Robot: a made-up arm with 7 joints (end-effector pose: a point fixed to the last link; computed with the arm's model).
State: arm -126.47 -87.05 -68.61 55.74 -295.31 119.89 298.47
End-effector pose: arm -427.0 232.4 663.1 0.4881 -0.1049 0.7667 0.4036
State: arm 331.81 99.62 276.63 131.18 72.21 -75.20 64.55
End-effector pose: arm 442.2 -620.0 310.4 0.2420 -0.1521 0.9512 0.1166
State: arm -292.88 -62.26 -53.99 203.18 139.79 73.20 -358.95
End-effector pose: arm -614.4 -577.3 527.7 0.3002 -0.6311 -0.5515 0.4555
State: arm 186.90 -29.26 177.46 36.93 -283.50 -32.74 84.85
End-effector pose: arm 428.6 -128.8 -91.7 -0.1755 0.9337 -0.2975 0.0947
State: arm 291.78 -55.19 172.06 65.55 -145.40 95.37 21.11
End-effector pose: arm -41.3 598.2 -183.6 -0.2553 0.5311 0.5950 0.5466
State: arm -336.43 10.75 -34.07 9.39 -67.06 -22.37 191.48
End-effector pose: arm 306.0 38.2 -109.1 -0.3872 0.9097 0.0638 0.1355
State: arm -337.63 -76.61 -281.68 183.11 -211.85 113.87 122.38
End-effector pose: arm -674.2 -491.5 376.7 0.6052 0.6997 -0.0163 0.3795
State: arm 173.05 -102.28 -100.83 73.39 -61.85 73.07 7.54
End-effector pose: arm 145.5 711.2 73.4 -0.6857 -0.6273 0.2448 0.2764
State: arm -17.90 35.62 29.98 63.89 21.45 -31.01 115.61
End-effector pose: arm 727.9 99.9 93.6 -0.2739 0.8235 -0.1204 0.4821
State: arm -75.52 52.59 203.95 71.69 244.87 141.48 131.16
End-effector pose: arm -156.3 144.0 965.7 -0.3588 0.6074 -0.5774 0.4111
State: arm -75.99 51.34 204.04 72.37 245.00 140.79 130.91
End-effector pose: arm -158.7 155.2 966.3 -0.3625 0.5992 -0.5837 0.4108
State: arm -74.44 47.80 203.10 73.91 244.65 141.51 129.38
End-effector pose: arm -160.0 180.0 963.3 -0.3855 0.5847 -0.5935 0.3966
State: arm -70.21 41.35 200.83 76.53 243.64 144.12 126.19
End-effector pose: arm -165.2 221.6 951.9 -0.4286 0.5597 -0.6086 0.3641
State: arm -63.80 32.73 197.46 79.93 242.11 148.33 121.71
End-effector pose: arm -183.5 273.1 927.6 -0.4783 0.5237 -0.6296 0.3171
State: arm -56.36 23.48 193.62 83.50 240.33 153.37 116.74
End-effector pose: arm -219.1 319.3 891.1 -0.5181 0.4826 -0.6539 0.2667
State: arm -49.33 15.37 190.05 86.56 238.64 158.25 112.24
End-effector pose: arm -263.3 347.4 851.1 -0.5406 0.4474 -0.6760 0.2249
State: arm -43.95 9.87 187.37 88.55 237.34 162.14 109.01
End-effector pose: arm -300.1 356.3 819.6 -0.5501 0.4263 -0.6902 0.1982
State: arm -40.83 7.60 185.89 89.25 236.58 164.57 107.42
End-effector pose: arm -319.1 353.2 804.5 -0.5537 0.4199 -0.6946 0.1860
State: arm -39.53 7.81 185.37 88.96 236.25 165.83 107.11
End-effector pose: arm -322.1 345.4 803.0 -0.5556 0.4234 -0.6917 0.1832
